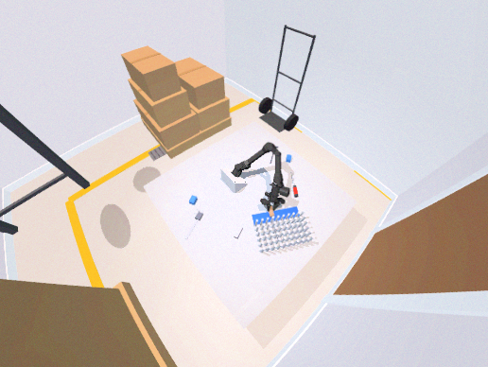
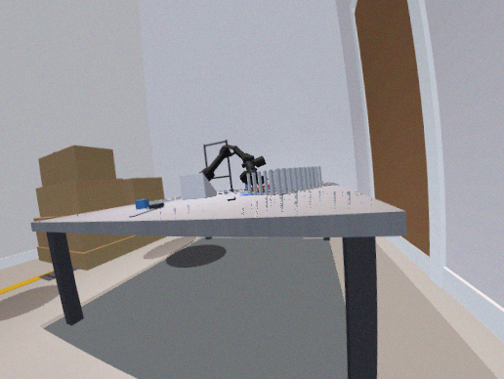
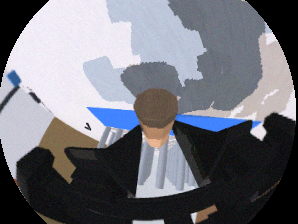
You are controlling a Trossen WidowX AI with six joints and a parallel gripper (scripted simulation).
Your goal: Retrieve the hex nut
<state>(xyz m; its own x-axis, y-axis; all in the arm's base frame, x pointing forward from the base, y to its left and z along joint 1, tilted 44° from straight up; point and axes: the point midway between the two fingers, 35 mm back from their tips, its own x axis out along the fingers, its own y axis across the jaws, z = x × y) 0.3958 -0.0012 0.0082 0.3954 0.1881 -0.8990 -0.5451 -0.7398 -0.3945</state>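
The blue taped strip is 5 cm ahead of my gripper tip, 1 cm to the left of it and 2 cm below it. Round my gripper tip: wooden-handled screwdriver: 9 cm ahead, 6 cm to the right.
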